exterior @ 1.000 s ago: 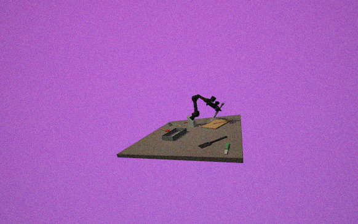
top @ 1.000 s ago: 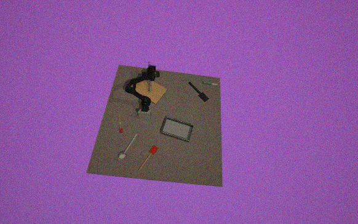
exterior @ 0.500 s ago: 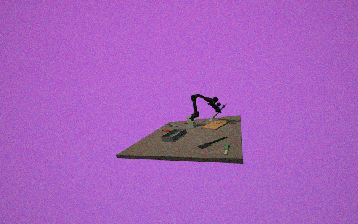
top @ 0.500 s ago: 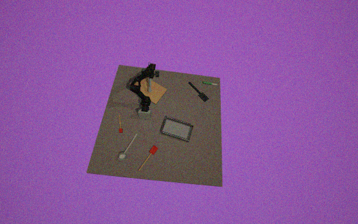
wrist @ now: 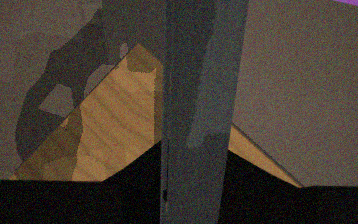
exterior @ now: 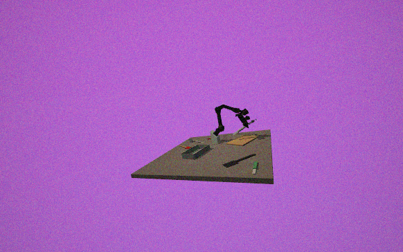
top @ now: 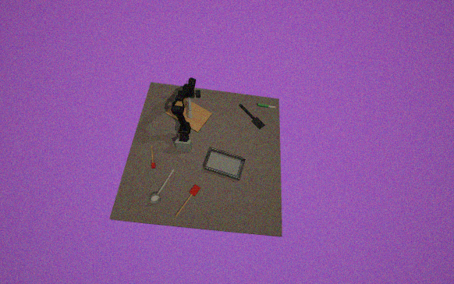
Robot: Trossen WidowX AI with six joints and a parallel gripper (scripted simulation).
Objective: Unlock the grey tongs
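Right now the yellow lock piece is 3 cm above my gripper tip, 1 cm to the right of it and 1 cm ahead of it. Also, from my gripper tip: red-tipped tool: 58 cm to the right, 20 cm behind, 15 cm below; then black spatula: 61 cm ahead, 15 cm below, 3 cm to the right; then wooden board: 14 cm below, 9 cm to the right, 1 cm ahead.
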